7 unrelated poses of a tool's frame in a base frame.
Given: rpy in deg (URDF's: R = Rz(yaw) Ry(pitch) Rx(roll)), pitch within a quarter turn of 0, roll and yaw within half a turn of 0; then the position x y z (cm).
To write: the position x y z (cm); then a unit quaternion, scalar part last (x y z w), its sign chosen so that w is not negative. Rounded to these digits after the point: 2 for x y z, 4 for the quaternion.
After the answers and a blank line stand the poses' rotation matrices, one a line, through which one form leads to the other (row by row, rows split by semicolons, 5 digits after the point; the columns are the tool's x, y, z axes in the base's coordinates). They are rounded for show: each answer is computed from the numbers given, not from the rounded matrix.
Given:
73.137 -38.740 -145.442 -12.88 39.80 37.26
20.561 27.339 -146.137 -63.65 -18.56 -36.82
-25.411 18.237 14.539 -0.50 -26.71 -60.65
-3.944 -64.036 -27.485 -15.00 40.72 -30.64
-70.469 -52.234 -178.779 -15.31 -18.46 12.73
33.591 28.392 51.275 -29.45 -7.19 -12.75
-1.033 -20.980 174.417 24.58 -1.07 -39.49
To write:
-12.88 39.80 37.26 -0.0874 -0.6158 -0.6648 0.4137
-63.65 -18.56 -36.82 0.2730 -0.0982 -0.9269 0.2381
-0.50 -26.71 -60.65 -0.2350 0.1259 0.1565 0.9510
-15.00 40.72 -30.64 -0.1542 -0.5078 -0.2190 0.8188
-15.31 -18.46 12.73 0.3651 -0.5142 0.7361 0.2461
-29.45 -7.19 -12.75 0.1510 0.3329 0.3377 0.8674
24.58 -1.07 -39.49 0.1814 -0.0177 0.9820 0.0495

-0.64237 0.65776 -0.39335; -0.44244 0.10081 0.89111; 0.62579 0.74645 0.22626
-0.73762 0.38778 -0.55275; -0.49497 -0.86735 0.05203; -0.45925 0.31198 0.83172
0.91936 -0.35674 0.16590; 0.23843 0.84062 0.48633; -0.31295 -0.40755 0.85788
0.38839 0.51528 -0.76396; -0.20205 0.85649 0.47497; 0.89907 -0.03011 0.43677
-0.61230 -0.73774 0.28431; -0.01305 -0.35012 -0.93662; 0.79052 -0.57720 0.20475
0.55033 -0.48530 0.67942; 0.68632 0.72636 -0.03709; -0.47550 0.48671 0.73281
-0.92928 -0.10370 0.35453; 0.09084 -0.99447 -0.05277; 0.35804 -0.01683 0.93355

